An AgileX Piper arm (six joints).
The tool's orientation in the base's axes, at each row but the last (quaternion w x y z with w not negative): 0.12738, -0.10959, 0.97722, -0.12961; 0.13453, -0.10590, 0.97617, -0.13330; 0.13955, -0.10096, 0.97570, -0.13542; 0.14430, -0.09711, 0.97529, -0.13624; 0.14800, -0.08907, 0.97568, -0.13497; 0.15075, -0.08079, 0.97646, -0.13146; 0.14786, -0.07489, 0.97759, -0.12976
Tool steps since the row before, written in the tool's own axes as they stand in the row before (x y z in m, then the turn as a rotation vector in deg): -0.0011, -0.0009, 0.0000, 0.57, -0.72, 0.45; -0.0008, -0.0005, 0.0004, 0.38, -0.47, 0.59; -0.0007, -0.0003, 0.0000, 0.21, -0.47, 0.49; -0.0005, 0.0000, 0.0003, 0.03, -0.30, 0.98; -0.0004, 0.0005, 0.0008, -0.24, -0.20, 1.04; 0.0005, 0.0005, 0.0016, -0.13, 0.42, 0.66; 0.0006, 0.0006, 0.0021, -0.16, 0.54, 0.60
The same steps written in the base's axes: 0.0012, -0.0006, 0.0005, -0.28, -0.92, -0.34; 0.0010, -0.0004, 0.0000, -0.11, -0.67, -0.50; 0.0007, -0.0001, 0.0003, 0.02, -0.61, -0.37; 0.0006, 0.0000, -0.0001, 0.32, -0.52, -0.82; 0.0006, 0.0004, -0.0008, 0.58, -0.38, -0.84; 0.0000, 0.0000, -0.0017, 0.28, 0.27, -0.69; 0.0000, 0.0000, -0.0023, 0.28, 0.41, -0.66
